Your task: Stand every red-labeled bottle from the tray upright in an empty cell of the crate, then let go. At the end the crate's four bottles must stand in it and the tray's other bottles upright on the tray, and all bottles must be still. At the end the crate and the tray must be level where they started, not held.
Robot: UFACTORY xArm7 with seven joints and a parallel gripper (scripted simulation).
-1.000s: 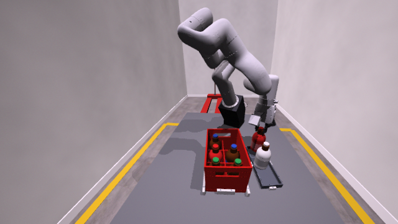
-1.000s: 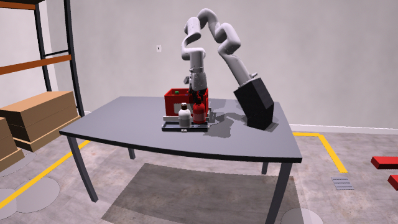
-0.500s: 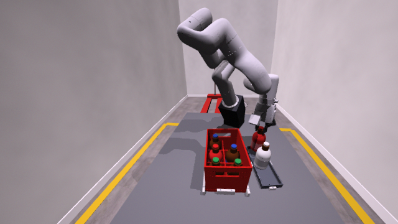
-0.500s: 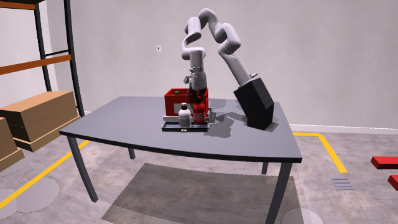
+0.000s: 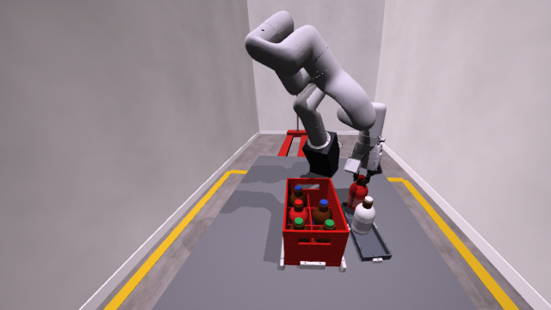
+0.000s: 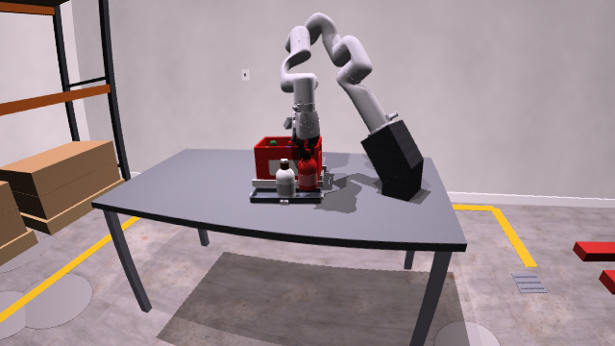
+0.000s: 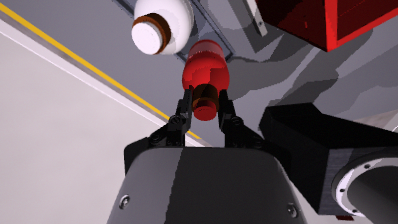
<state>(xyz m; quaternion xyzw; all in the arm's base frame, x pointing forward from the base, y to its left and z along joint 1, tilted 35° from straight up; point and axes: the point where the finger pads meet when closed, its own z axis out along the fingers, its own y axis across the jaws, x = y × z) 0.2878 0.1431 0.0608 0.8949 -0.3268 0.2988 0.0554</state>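
My hand is 9 cm short of the white bottle and 11 cm above it. Round my hand: red crate 9 cm ahead, 21 cm to the right, 11 cm below; then dark tray 9 cm ahead, 18 cm below.
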